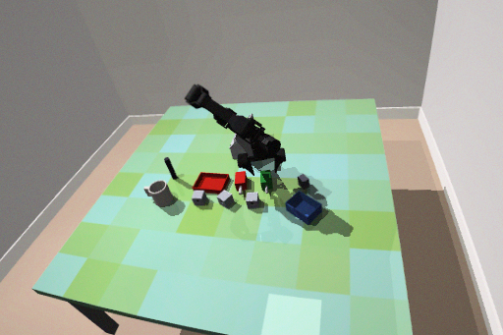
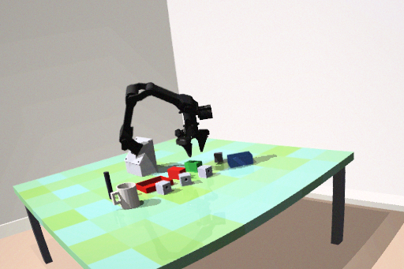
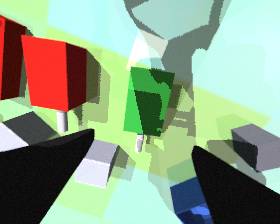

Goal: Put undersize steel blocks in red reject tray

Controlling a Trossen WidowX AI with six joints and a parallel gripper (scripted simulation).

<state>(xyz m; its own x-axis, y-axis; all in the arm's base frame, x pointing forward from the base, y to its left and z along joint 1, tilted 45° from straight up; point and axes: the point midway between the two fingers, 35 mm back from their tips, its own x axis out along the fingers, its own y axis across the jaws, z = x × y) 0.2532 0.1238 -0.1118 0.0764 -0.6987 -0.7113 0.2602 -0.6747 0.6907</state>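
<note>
The green GO gauge lies 60 mm below my gripper tip. Also, from my gripper tip: steel block: 100 mm ahead, 60 mm below, 40 mm to the right; then blue tray: 170 mm to the left, 110 mm ahead, 70 mm below; then darker grey block: 150 mm to the left, 60 mm below, 20 mm behind.
</note>
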